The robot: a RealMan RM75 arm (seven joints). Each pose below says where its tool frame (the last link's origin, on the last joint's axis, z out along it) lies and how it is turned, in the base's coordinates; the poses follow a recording.
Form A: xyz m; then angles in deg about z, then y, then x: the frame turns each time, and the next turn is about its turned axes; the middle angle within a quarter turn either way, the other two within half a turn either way.
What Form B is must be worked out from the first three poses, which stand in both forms.
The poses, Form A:
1: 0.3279, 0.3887, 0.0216, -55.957, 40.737, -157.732
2: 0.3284, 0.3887, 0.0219, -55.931, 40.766, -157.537
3: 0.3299, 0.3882, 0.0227, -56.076, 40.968, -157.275
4: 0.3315, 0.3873, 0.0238, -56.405, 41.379, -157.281
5: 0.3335, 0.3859, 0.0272, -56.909, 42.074, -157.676
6: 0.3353, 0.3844, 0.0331, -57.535, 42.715, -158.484
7: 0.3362, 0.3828, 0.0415, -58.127, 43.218, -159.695
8: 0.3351, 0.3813, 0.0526, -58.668, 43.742, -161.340
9: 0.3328, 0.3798, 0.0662, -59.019, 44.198, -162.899
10: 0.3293, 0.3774, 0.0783, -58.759, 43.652, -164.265
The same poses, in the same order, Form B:
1: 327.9, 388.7, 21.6, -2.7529, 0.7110, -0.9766
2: 328.4, 388.7, 21.9, -2.7495, 0.7115, -0.9762
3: 329.9, 388.2, 22.7, -2.7450, 0.7150, -0.9787
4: 331.5, 387.3, 23.8, -2.7451, 0.7222, -0.9845
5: 333.5, 385.9, 27.2, -2.7520, 0.7343, -0.9932
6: 335.3, 384.4, 33.1, -2.7661, 0.7455, -1.0042
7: 336.2, 382.8, 41.5, -2.7872, 0.7543, -1.0145
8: 335.1, 381.3, 52.6, -2.8159, 0.7634, -1.0239
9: 332.8, 379.8, 66.2, -2.8431, 0.7714, -1.0301
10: 329.3, 377.4, 78.3, -2.8670, 0.7619, -1.0255
